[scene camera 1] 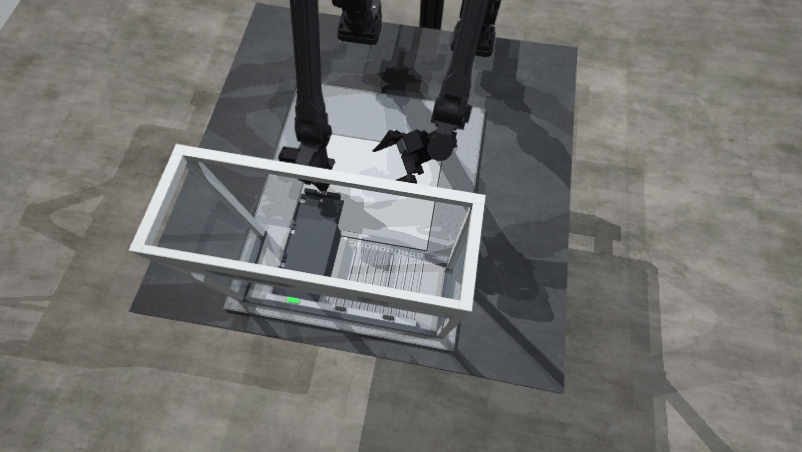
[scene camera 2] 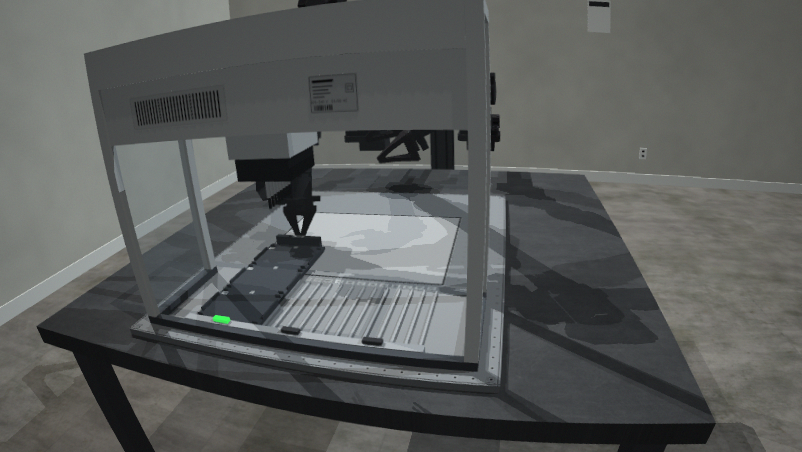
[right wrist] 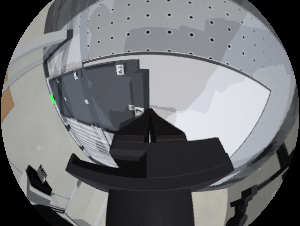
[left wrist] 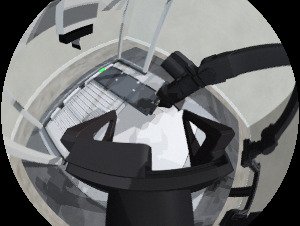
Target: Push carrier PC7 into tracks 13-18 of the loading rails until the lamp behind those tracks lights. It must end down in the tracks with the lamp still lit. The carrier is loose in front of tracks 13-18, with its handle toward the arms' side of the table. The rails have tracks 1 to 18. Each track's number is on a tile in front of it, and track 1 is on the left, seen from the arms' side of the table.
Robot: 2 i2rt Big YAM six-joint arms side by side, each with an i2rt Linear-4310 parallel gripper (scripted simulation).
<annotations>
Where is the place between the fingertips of the right gripper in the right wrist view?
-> At 149,112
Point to a carrier PC7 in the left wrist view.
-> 144,98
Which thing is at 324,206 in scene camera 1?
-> A carrier PC7.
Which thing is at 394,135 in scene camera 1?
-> The left gripper.
</annotations>
